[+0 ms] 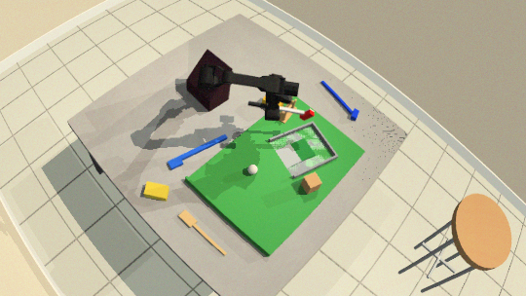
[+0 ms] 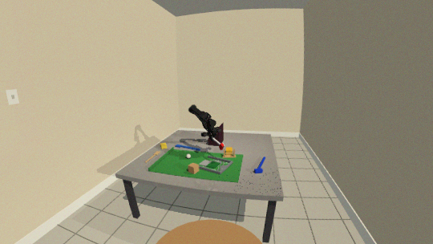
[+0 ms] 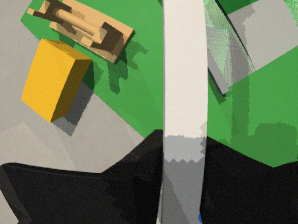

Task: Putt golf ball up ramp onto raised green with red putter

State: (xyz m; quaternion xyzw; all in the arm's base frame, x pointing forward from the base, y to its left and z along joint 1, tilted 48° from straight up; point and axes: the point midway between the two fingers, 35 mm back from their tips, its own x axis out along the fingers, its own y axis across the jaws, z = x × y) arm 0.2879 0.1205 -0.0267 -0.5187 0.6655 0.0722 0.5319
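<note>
The red putter is 4 cm to the left of my gripper tip, 3 cm ahead of it and 2 cm above it. The rest, counted from my gripper tip: wooden stand (15 cm to the left, 11 cm below, 2 cm behind); then white golf ball (20 cm to the right, 13 cm ahead, 12 cm below); then green mat (19 cm ahead, 15 cm below, 6 cm to the right).
</note>
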